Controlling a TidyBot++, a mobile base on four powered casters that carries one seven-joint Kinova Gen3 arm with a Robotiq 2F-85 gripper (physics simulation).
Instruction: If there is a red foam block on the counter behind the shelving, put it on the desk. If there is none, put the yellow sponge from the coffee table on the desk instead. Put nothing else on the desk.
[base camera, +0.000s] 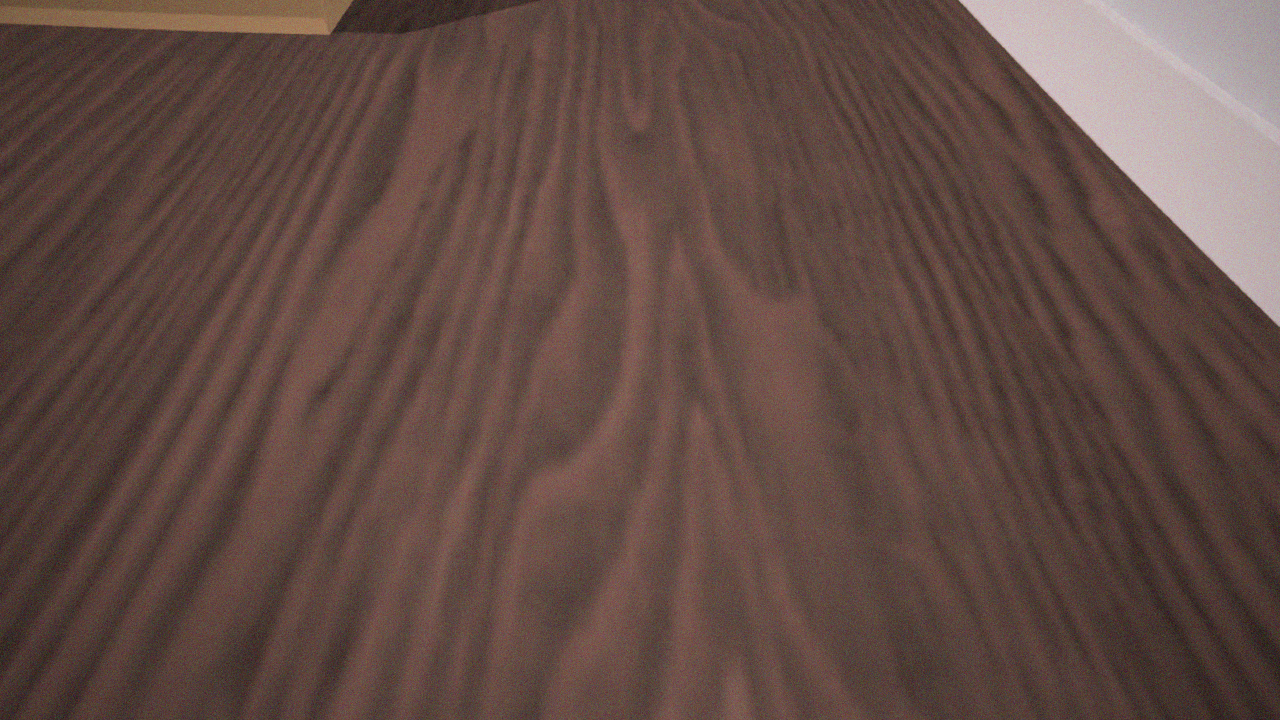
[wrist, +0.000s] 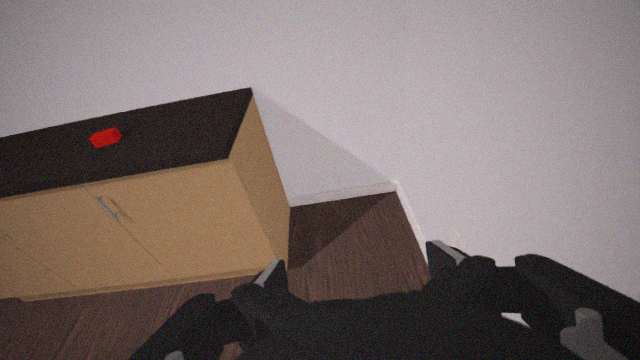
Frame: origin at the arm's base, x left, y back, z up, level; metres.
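Seen in the pictures: gripper, fingertip midpoint: (wrist: 355, 266).
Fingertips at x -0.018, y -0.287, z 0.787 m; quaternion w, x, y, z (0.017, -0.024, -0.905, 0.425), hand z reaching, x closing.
Offsets run from my fingertips to a thing's middle. "*": to the spot under its first point. Level surfaces: height alone.
A red block {dx +0.898, dy -0.918, dz -0.251 m} (wrist: 106, 137) lies on the dark top of the counter {dz -0.273 m} (wrist: 190, 127), at the left in the wrist view. My gripper (wrist: 355, 266) is open, its two fingers wide apart with no object between them. It is well away from the block, which shows up and to the left of the fingers. The desk, the coffee table and the yellow sponge do not show in either view.
The counter's light wood base {* dx +0.500, dy -0.751, dz -1.168 m} (base camera: 170, 16) shows at the top left of the base view. A white baseboard (base camera: 1136, 152) (wrist: 345, 194) runs along the wall. The wood floor {dz -1.183 m} (base camera: 626, 402) (wrist: 360, 250) has a shadow beside the counter's right end.
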